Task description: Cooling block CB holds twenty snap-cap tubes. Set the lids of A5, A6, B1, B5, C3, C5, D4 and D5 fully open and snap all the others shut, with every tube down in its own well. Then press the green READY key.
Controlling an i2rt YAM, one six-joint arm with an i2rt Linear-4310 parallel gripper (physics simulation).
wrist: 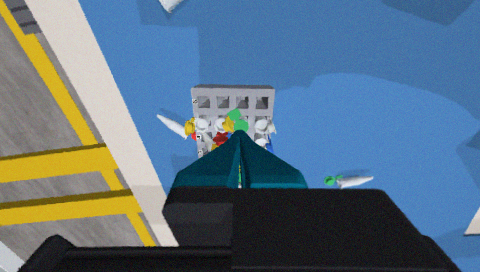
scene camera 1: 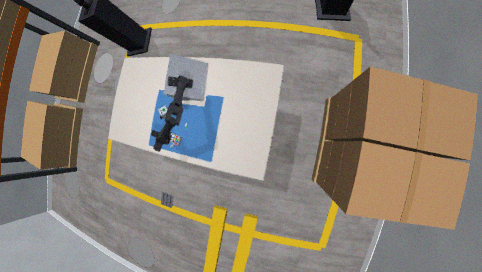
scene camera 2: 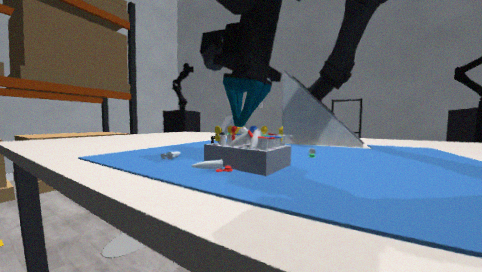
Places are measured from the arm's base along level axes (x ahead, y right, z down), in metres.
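Where they show: gripper, fingertip midpoint: [wrist: 239, 136] [scene camera 1: 170, 137] [scene camera 2: 238, 126]; arm's base, origin of the base link: [scene camera 1: 180, 82] [scene camera 2: 311, 97].
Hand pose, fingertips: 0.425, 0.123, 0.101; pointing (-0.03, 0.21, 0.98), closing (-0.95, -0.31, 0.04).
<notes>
Things, the pixels of their centre, and the offset from my fingertips, as dx, dy, dz. Level surfaces: height alone.
- Cooling block CB, body centre: [wrist: 234, 139] [scene camera 2: 246, 154] [scene camera 1: 174, 139] +0.015, -0.019, +0.043
- tube with a red lid, body centre: [wrist: 179, 128] [scene camera 2: 212, 165] +0.072, +0.009, +0.050
- green-lidded tube, body centre: [wrist: 348, 181] [scene camera 2: 312, 151] -0.104, -0.119, +0.050
- blue mat, its level: dz +0.058
- white table, its level: dz +0.061
Cooling block CB [scene camera 1: 175, 140] [scene camera 2: 234, 156] [wrist: 233, 89] stands on the blue mat, with tubes crowded in it. Some tubes lean, and yellow and white lids stand open. In the wrist view the far row's four wells are empty; beside them are green lid parts [wrist: 241, 125]. My gripper [scene camera 2: 240, 124] [wrist: 239, 136] is shut and empty, its tips just above the tubes, hiding the near rows. A tube with a red lid [scene camera 2: 209, 164] [wrist: 172, 126] lies beside the block. A green-lidded tube [wrist: 356, 181] [scene camera 2: 312, 153] and another tube [scene camera 2: 171, 155] [wrist: 171, 4] lie on the mat. The green READY key [scene camera 1: 163, 111] is on a small white box.
The blue mat [scene camera 1: 210, 115] [scene camera 2: 375, 175] [wrist: 300, 45] lies on the white table [scene camera 1: 245, 120]. A grey sloped panel [scene camera 2: 315, 115] rises behind the block. The table edge [wrist: 100, 92] runs along the left of the wrist view. Cardboard boxes [scene camera 1: 390, 110] stand beyond the table.
</notes>
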